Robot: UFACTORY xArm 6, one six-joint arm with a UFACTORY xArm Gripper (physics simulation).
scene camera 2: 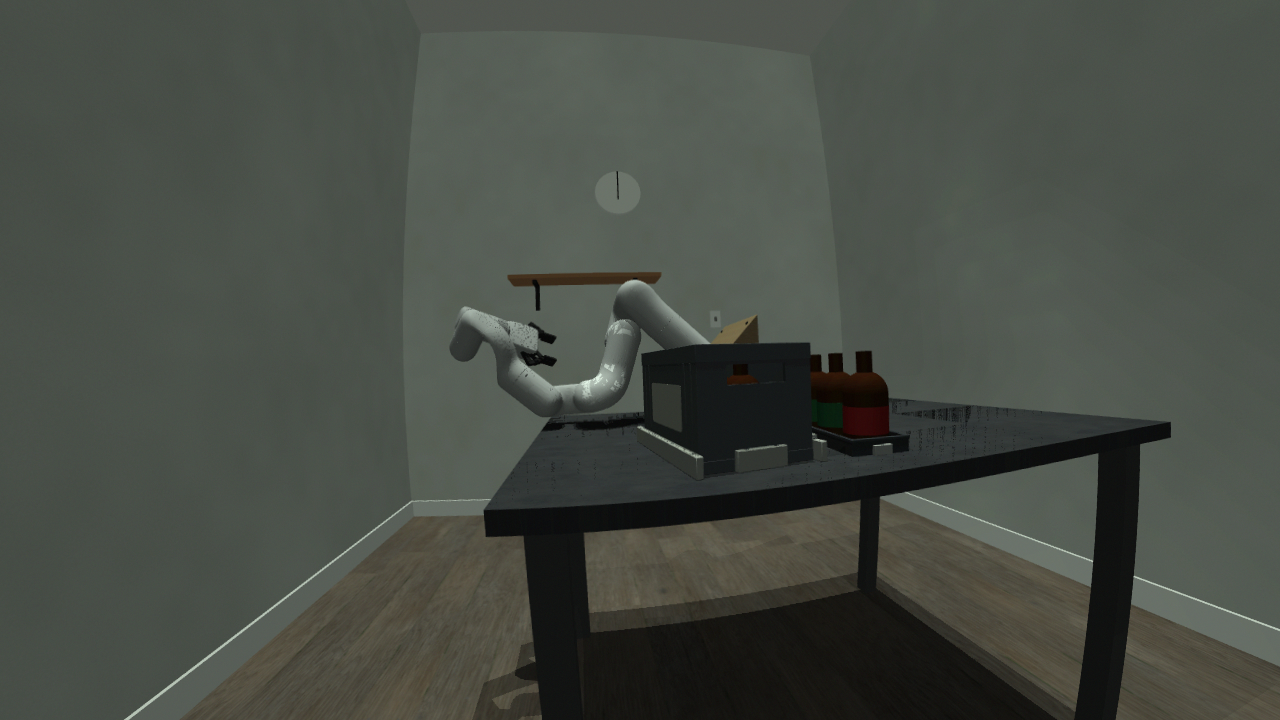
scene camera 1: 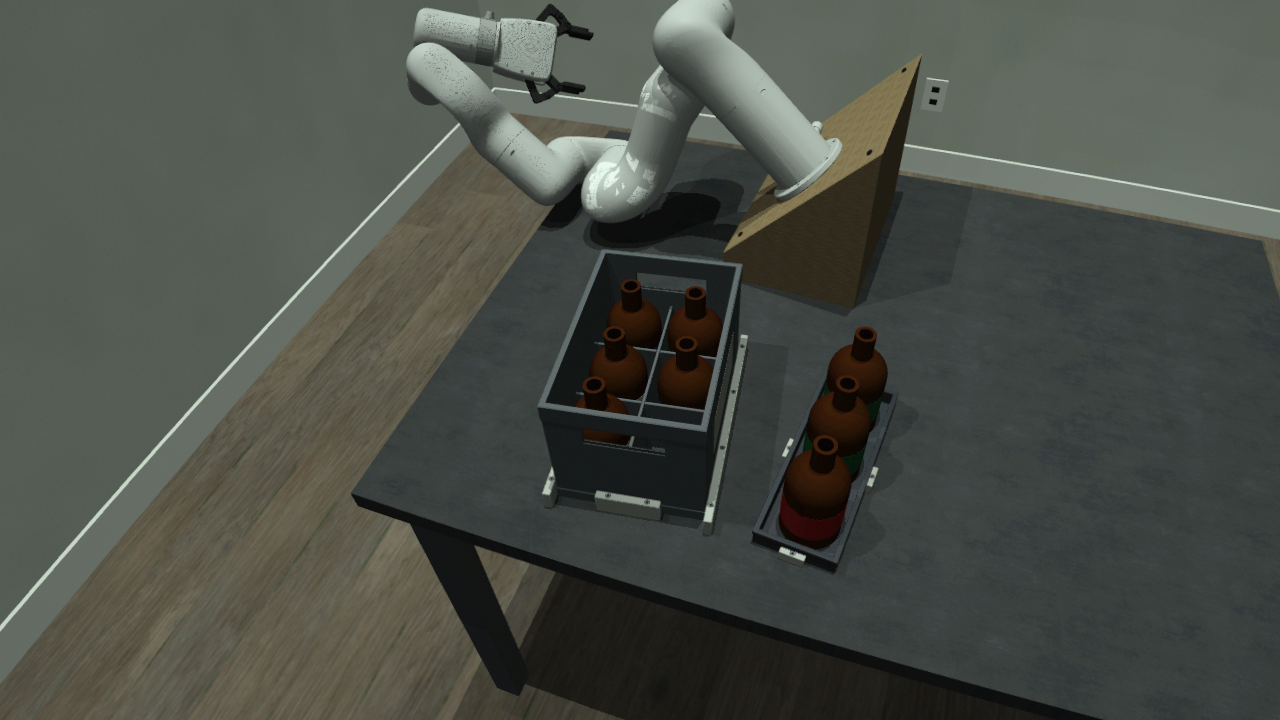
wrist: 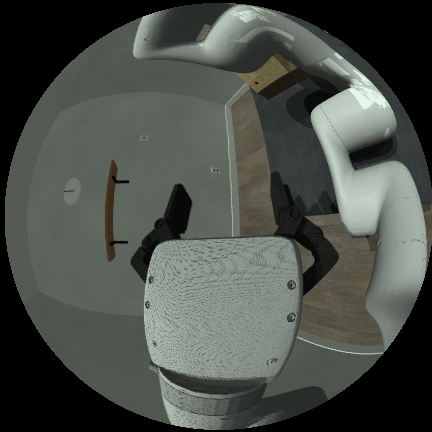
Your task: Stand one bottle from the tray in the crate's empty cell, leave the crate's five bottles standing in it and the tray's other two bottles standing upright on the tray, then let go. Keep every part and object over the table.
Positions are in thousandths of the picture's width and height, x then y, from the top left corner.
Scene:
red-labelled bottle: scene camera 2 676,551; scene camera 1 639,674; not seen in the wrist view (out of frame)

